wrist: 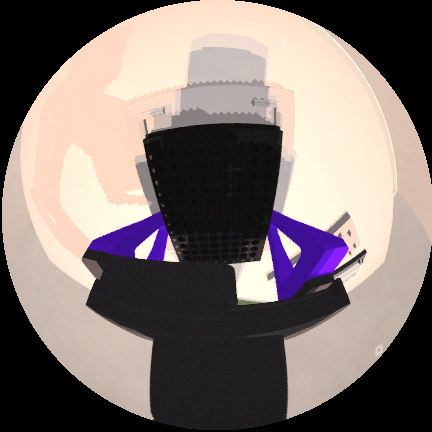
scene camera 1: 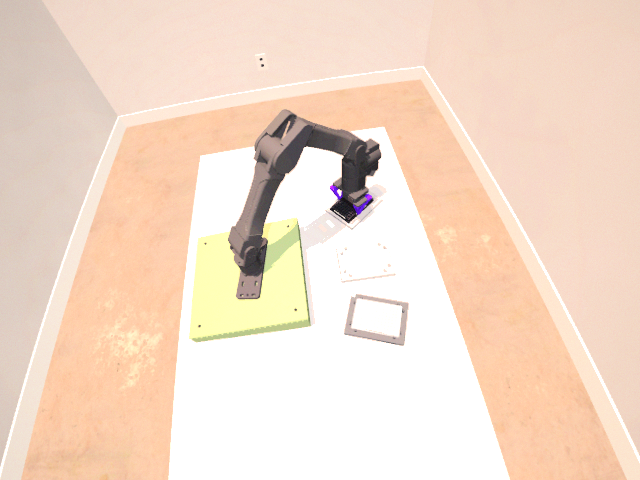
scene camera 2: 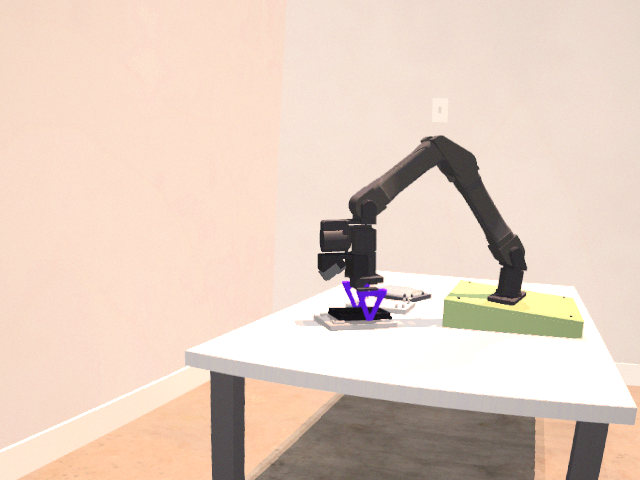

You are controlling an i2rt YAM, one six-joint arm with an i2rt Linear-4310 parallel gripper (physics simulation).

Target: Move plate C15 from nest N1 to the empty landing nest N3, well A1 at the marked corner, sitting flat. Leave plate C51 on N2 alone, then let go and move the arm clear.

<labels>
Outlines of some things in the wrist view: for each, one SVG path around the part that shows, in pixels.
The gripper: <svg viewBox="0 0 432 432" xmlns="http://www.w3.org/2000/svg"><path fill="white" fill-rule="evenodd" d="M343 238L290 218L272 209L267 239L275 278L277 300L237 305L235 270L230 264L223 262L163 260L168 232L161 212L158 211L144 219L91 240L81 257L81 261L96 279L94 279L85 305L114 325L141 338L152 341L149 403L154 421L203 430L243 429L274 423L286 419L287 369L283 340L312 329L350 304L341 278L336 277L334 279L332 271L348 250L348 246ZM157 230L147 258L135 258L135 248ZM277 229L300 248L301 253L294 267L283 248Z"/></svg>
A black well plate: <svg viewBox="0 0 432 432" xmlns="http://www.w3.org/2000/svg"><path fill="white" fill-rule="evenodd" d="M145 134L145 138L142 141L152 185L178 260L183 262L223 262L227 264L260 261L277 187L283 133L280 130L280 126L259 123L209 123L163 129Z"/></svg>
</labels>
